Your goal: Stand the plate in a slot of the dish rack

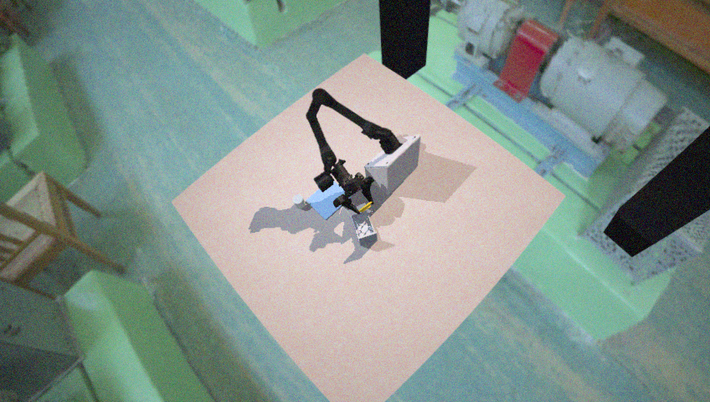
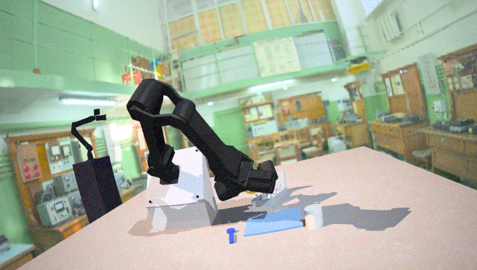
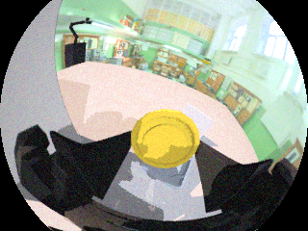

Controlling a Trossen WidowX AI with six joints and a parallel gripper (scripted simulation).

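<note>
Now: the grey dish rack 5 cm ahead of my gripper tip, 3 cm to the left of it and 5 cm below it. From my gripper tip the other things lie so: blue mat: 6 cm ahead, 18 cm to the right, 7 cm below; blue spoon: 5 cm behind, 23 cm to the right, 7 cm below; yellow plate: 1 cm to the right.
</note>
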